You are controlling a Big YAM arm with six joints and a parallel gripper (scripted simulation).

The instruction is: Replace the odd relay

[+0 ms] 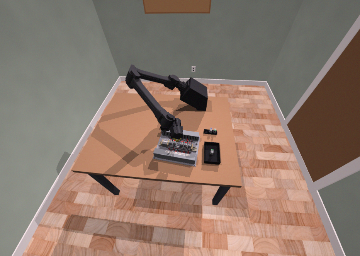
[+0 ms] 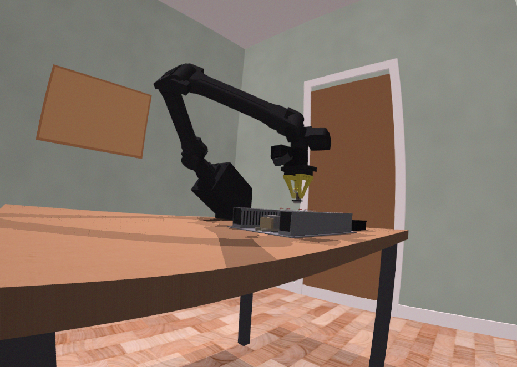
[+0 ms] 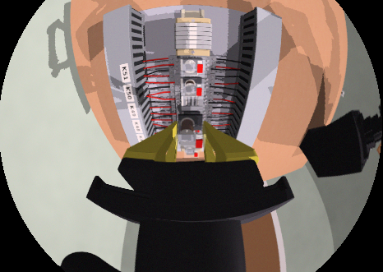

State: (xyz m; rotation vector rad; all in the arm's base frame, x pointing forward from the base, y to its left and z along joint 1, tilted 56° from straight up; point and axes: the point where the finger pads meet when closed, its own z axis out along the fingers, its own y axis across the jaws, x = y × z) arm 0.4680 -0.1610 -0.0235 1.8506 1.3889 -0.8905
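The grey relay panel is 11 cm below my hand. Also, from my hand: black tray (6 cm ahead, 25 cm to the left, 9 cm below).
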